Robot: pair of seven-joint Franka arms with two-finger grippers.
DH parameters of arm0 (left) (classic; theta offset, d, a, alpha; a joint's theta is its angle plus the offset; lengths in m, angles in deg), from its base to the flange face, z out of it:
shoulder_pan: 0 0.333 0 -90
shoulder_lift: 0 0 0 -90
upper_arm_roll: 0 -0.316 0.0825 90
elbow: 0 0 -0.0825 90
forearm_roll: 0 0.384 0 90
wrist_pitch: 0 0 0.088 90
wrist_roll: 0 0.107 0 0
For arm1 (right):
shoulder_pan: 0 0.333 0 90
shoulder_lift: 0 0 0 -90
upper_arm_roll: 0 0.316 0.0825 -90
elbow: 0 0 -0.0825 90
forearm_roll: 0 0.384 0 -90
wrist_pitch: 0 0 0.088 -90
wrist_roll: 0 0.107 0 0
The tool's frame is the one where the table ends.
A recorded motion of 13 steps. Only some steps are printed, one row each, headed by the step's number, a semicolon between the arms.
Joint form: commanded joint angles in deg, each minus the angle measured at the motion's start. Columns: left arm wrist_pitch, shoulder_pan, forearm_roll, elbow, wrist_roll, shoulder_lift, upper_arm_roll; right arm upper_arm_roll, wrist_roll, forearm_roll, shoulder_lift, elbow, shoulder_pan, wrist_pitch.
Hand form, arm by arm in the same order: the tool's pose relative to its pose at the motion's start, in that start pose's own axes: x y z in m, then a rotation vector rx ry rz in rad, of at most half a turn. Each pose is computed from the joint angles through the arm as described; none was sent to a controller.
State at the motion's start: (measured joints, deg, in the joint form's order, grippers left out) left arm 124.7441 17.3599 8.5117 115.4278 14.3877 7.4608 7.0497; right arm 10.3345 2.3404 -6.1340 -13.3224 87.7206 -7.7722 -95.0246
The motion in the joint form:
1: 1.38 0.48 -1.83 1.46 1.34 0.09 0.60; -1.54 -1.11 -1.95 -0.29 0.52 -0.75 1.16
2: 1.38 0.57 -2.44 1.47 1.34 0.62 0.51; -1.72 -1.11 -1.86 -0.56 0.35 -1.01 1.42
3: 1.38 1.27 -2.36 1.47 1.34 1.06 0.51; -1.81 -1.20 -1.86 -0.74 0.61 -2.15 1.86
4: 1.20 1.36 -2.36 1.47 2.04 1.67 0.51; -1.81 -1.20 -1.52 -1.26 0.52 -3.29 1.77
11: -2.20 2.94 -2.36 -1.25 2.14 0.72 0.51; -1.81 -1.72 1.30 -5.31 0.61 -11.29 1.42
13: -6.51 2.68 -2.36 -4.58 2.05 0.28 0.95; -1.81 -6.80 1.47 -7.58 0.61 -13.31 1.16
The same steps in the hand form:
1: -0.0027 0.0050 0.0099 -0.0293 0.0055 0.0097; -0.0019 0.0261 0.0111 -0.0356 -0.0375 0.0158
2: -0.0029 0.0041 0.0154 -0.0416 -0.0010 0.0011; -0.0013 0.0306 0.0133 -0.0332 -0.0445 0.0235
3: -0.0050 -0.0022 0.0206 -0.0440 -0.0093 -0.0096; -0.0026 0.0435 0.0189 -0.0304 -0.0617 0.0424
4: -0.0053 -0.0024 0.0270 -0.0498 -0.0216 0.0019; -0.0013 0.0552 0.0245 -0.0205 -0.0691 0.0618
11: -0.0068 -0.0229 0.0034 -0.0431 -0.0219 -0.0291; -0.0002 0.1359 0.0748 0.0637 -0.1401 0.1892
13: -0.0002 -0.0221 -0.0216 -0.0424 -0.0313 -0.0243; 0.0013 0.1571 0.1010 0.0897 -0.1711 0.1326

